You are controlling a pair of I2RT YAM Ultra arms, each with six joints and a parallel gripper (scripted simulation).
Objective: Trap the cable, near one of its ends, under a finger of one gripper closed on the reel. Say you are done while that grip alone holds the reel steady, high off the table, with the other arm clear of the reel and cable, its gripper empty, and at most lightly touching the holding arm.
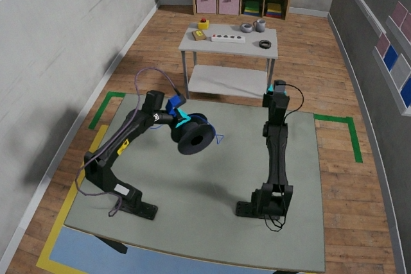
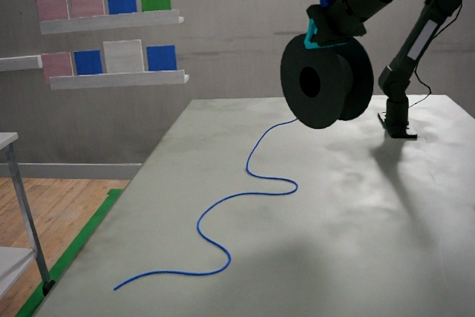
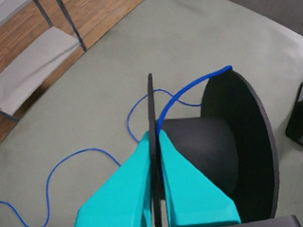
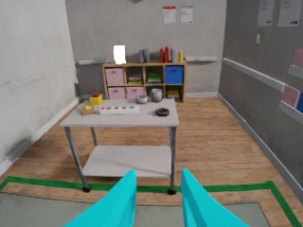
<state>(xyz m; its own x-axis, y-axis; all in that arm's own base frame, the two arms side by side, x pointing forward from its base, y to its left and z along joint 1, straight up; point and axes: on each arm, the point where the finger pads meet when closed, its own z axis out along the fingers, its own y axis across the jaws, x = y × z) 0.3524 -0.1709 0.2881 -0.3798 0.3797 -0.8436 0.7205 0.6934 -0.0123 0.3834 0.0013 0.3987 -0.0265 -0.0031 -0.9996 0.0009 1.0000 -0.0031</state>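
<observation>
Right now my left hand is 7 cm above the dark reel, 3 cm past it and 2 cm to the left of it.
</observation>
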